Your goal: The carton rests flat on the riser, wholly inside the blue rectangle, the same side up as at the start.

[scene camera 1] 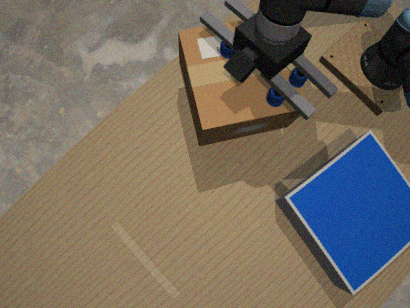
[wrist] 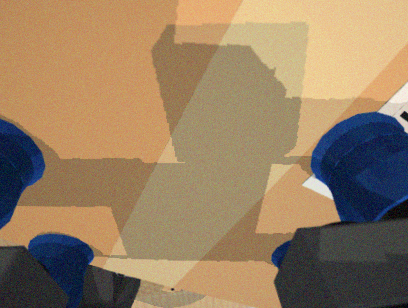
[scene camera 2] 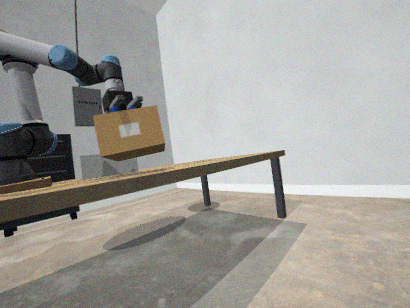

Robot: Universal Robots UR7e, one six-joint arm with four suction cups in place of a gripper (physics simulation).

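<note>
The brown carton (scene camera 1: 212, 102) (scene camera 2: 148, 132) (wrist: 75, 75) hangs from my gripper (scene camera 1: 262, 63) (scene camera 2: 124, 108) (wrist: 185, 210), a little above the table and slightly tilted. The gripper's blue suction cups meet its taped top face. A white label shows on the top, and another on the side in scene camera 2. The riser (scene camera 1: 291, 215) stands apart from the carton, at the lower right in scene camera 1. Its top carries the blue rectangle (scene camera 1: 355, 210) with a pale border. The riser does not show in scene camera 2.
The wooden table (scene camera 1: 100, 200) (scene camera 2: 235, 161) lies under the carton. A pale strip (scene camera 1: 145, 260) marks its top. The arm's base stands on a wooden board (scene camera 1: 345, 62) at the upper right in scene camera 1. A dark cabinet (scene camera 2: 64, 155) stands behind the arm.
</note>
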